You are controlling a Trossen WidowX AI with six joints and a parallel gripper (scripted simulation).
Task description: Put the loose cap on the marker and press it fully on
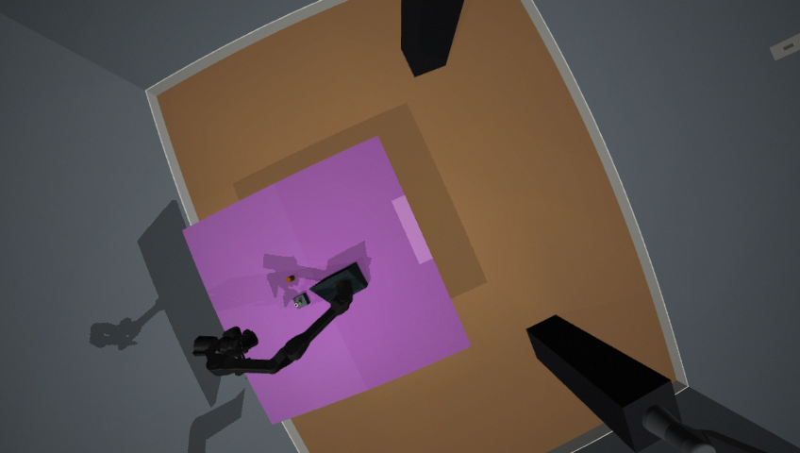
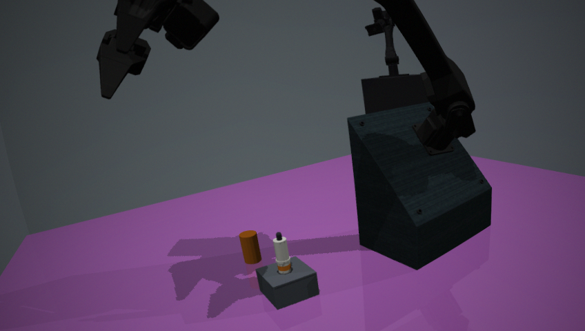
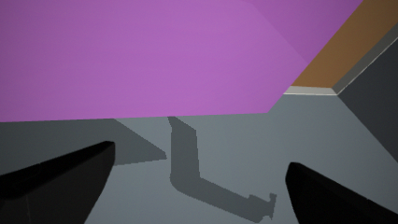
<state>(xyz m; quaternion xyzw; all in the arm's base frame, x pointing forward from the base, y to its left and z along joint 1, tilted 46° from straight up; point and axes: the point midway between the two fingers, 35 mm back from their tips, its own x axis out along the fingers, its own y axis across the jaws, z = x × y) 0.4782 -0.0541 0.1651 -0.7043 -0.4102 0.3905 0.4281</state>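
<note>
Now: gripper tip 160 mm past the orange cap, 210 mm to the left of it and 300 mm above it.
</note>
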